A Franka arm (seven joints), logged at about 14 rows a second.
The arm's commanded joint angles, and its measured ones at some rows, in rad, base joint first. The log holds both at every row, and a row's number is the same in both.
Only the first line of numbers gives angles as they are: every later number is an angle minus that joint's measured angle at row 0.
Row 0, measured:
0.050, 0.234, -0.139, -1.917, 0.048, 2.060, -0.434
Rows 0 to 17, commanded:
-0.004, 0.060, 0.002, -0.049, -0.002, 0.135, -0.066
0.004, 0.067, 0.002, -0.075, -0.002, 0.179, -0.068
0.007, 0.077, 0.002, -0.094, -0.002, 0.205, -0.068
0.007, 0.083, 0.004, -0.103, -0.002, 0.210, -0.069
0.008, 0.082, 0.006, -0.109, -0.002, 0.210, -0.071
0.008, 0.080, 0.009, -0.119, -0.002, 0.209, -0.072
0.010, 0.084, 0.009, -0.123, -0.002, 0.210, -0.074
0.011, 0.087, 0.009, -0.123, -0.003, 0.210, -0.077
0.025, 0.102, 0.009, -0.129, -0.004, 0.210, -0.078
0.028, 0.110, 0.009, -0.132, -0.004, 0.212, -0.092
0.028, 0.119, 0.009, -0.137, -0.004, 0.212, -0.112
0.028, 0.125, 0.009, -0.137, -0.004, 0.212, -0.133
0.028, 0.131, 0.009, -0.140, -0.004, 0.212, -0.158
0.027, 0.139, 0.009, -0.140, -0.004, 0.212, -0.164
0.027, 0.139, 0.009, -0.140, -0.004, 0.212, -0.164
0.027, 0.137, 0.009, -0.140, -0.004, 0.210, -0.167
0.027, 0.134, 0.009, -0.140, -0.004, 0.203, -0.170
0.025, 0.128, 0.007, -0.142, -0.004, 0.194, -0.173
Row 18, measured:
0.023, 0.143, 0.013, -0.135, 0.000, 0.199, -0.152
